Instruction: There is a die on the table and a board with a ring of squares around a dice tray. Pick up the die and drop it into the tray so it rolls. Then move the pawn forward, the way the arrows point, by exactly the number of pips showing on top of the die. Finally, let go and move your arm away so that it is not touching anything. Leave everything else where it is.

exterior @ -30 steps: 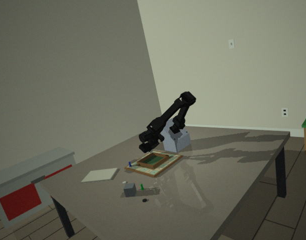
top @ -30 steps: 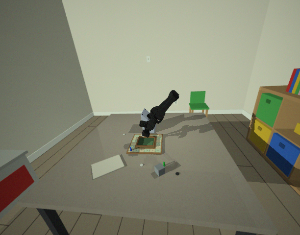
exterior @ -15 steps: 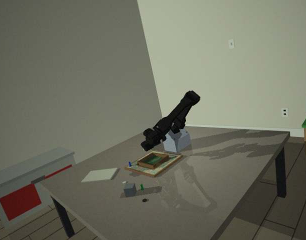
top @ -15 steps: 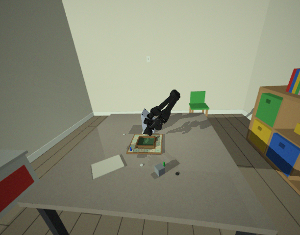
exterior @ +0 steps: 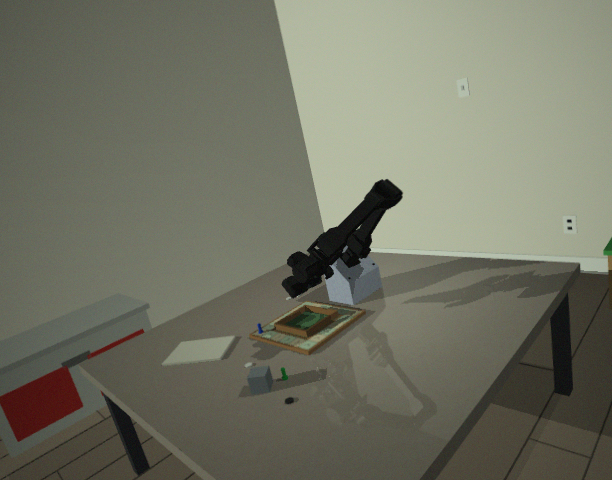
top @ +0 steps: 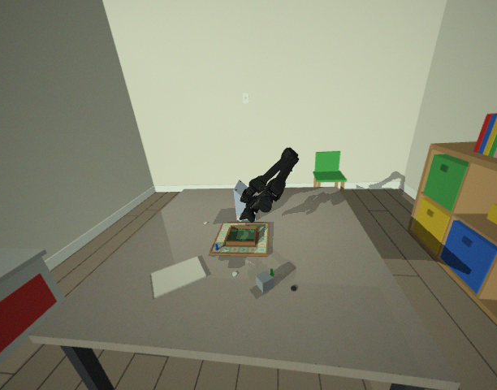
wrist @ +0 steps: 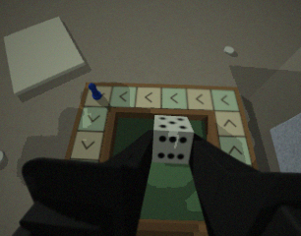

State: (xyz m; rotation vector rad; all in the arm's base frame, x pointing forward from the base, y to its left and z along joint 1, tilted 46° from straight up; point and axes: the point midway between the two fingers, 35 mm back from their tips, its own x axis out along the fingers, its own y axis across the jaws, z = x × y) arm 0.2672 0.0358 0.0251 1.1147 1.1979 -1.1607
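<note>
Right now the white die is right at my gripper tip. Round my gripper tip: blue pawn (120 mm ahead, 100 mm to the right, 100 mm below); then grey block (310 mm ahead, 170 mm to the left, 100 mm below); then green pawn (250 mm ahead, 190 mm to the left, 110 mm below).
</note>
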